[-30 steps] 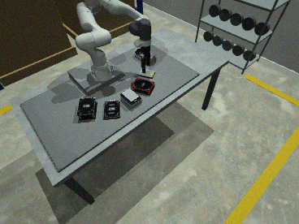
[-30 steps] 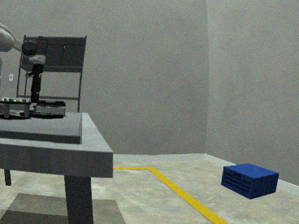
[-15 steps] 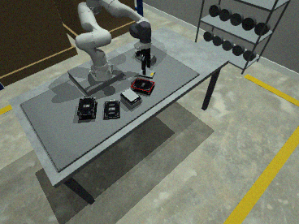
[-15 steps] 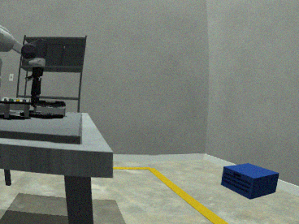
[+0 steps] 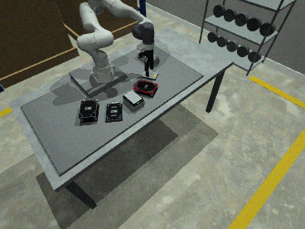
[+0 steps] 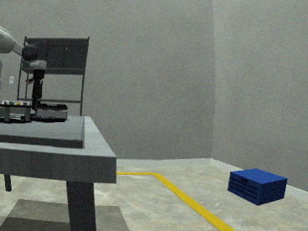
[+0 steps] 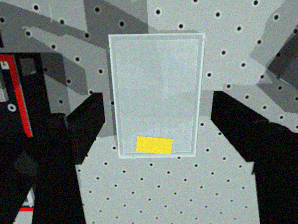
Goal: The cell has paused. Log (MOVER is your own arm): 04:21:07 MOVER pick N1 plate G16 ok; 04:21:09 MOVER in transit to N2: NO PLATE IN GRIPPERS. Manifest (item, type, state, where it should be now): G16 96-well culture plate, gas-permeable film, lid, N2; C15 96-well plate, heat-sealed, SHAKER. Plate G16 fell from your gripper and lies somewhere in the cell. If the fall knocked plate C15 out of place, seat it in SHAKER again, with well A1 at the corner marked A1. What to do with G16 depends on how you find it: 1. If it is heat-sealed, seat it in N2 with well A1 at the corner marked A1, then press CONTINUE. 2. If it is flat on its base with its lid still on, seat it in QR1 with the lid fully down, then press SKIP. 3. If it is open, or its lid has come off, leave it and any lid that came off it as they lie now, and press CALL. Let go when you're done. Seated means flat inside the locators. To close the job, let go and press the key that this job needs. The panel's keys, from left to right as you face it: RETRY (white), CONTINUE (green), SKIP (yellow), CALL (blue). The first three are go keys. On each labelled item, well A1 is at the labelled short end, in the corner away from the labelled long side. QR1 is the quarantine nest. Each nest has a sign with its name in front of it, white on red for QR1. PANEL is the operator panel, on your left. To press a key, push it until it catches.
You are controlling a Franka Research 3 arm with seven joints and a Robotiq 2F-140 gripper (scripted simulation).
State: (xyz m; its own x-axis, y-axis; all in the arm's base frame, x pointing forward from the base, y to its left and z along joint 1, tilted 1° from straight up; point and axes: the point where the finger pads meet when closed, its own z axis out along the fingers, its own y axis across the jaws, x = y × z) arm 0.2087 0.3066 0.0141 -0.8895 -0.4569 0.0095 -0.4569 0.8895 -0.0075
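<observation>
My gripper is now 40 mm above the plate lid. Also, from my hand: blue CALL key: 120 mm to the left, 110 mm behind, 10 mm above; then QR1 nest: 140 mm to the right, 110 mm ahead, 20 mm below; then yellow SKIP key: 160 mm behind, 120 mm to the left, 10 mm above.
</observation>
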